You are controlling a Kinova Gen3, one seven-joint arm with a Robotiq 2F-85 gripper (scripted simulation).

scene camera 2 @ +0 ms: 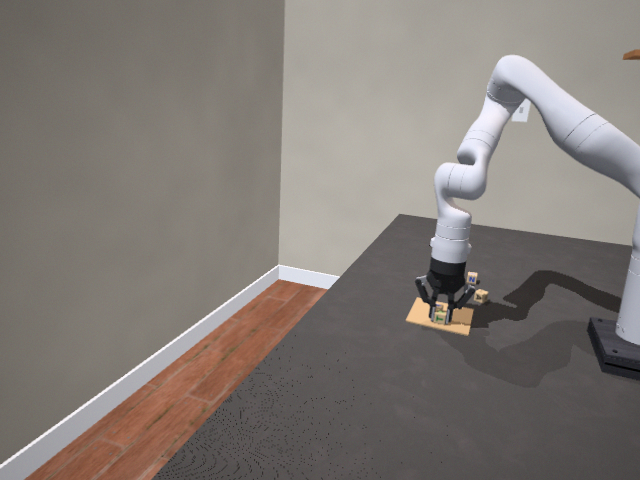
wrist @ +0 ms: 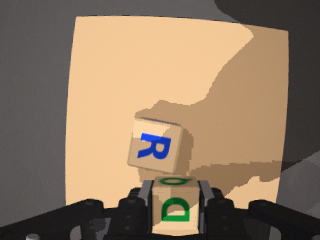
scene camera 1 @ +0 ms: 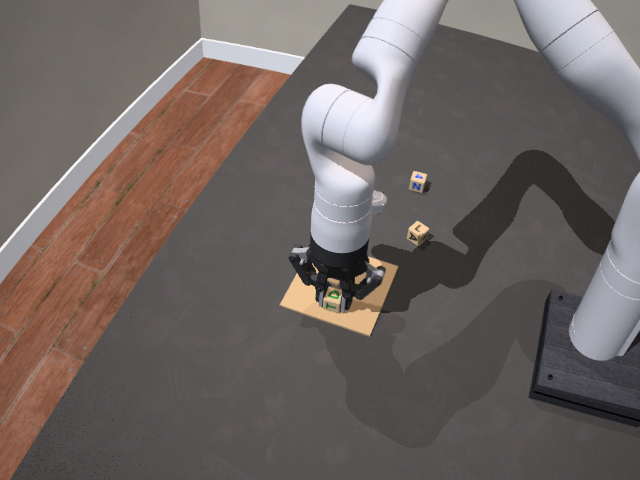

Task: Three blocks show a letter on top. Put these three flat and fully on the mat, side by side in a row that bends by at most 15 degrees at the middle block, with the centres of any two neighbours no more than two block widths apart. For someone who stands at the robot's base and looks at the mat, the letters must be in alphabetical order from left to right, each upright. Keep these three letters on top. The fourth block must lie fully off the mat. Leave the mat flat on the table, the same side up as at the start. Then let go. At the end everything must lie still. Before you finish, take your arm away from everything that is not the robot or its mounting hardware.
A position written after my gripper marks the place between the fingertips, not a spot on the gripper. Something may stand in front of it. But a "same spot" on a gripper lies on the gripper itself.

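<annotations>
Both scene camera 1 and scene camera 2 show my gripper and a tan mat. The gripper is visible in the wrist view (175,195) too, and the tan mat likewise in the wrist view (226,84). For my gripper, (scene camera 1: 348,294) and (scene camera 2: 452,305) are the same spot. For the tan mat, (scene camera 2: 459,327) and (scene camera 1: 361,317) are the same spot.
</annotations>
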